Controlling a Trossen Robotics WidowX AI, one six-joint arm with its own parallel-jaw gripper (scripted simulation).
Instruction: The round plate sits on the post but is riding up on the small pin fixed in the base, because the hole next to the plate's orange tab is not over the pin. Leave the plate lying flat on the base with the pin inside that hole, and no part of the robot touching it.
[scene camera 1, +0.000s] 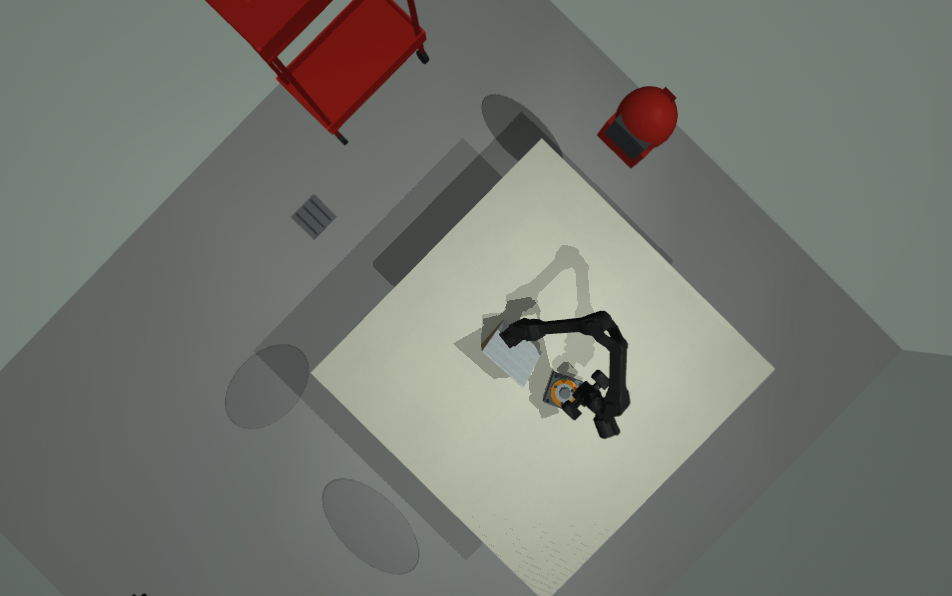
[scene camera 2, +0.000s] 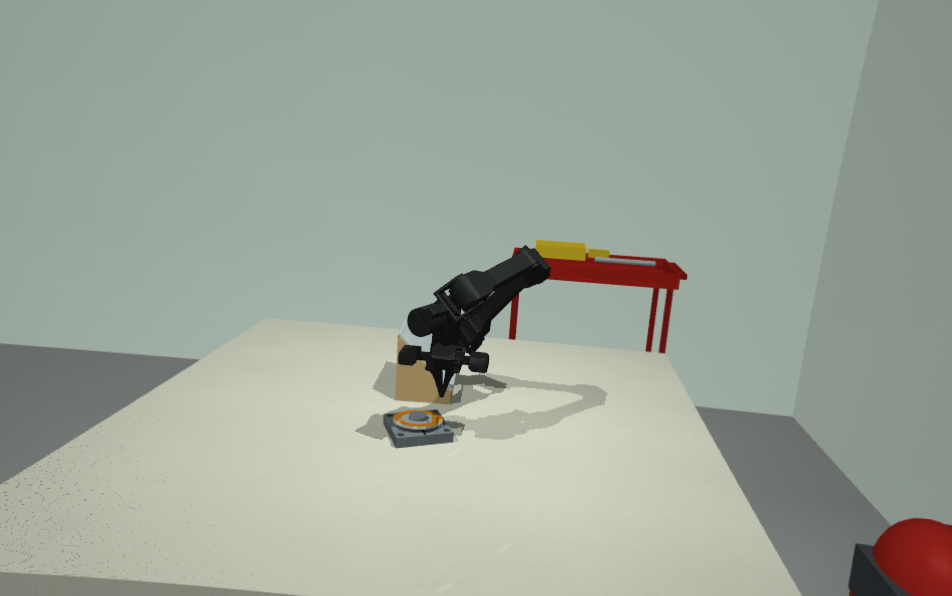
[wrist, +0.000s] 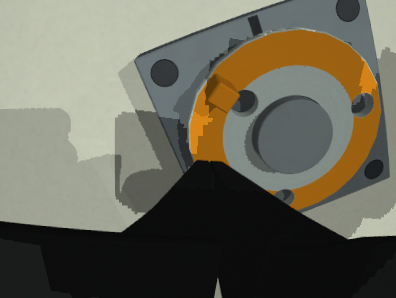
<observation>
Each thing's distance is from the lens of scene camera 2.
gripper (scene camera 2: 441, 396): 1.48 m
square grey base (scene camera 2: 401, 437): 1.45 m
</observation>
